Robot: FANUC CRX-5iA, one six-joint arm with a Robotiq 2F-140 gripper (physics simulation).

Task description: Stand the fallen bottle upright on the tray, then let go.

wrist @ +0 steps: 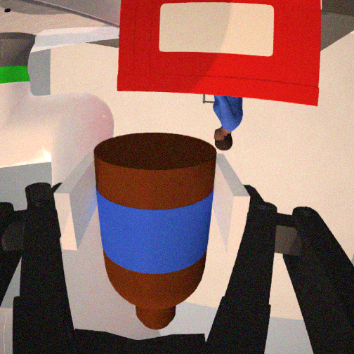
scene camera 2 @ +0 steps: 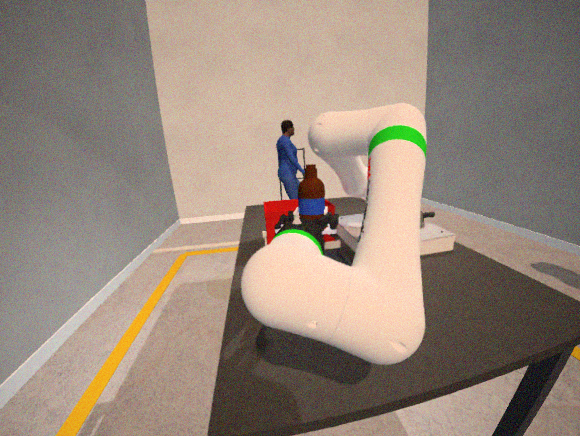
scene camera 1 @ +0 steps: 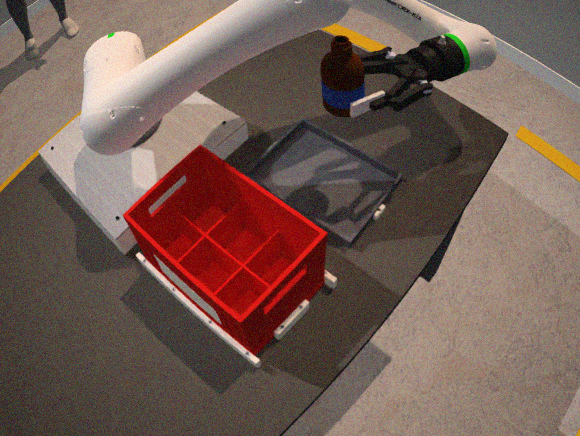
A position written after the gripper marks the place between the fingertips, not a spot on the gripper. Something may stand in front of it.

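You've got the gripper (scene camera 1: 337, 96) showing there, and the wrist view has the gripper as well (wrist: 155, 173). There's also a brown bottle (scene camera 1: 342, 71).
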